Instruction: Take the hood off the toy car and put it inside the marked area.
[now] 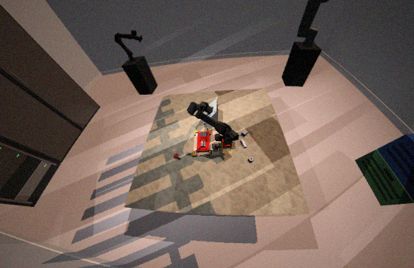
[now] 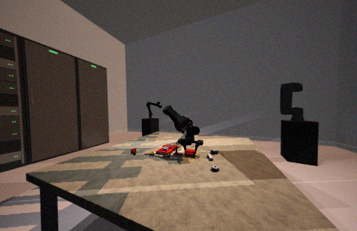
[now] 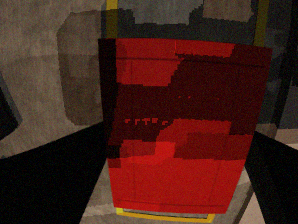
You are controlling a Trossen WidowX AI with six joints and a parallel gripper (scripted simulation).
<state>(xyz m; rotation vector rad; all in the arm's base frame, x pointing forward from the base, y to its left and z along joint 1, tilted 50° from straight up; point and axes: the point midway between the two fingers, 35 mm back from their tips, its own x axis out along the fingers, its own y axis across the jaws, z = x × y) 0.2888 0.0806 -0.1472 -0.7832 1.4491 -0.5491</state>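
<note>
The red hood lies right at my gripper tip.
</note>
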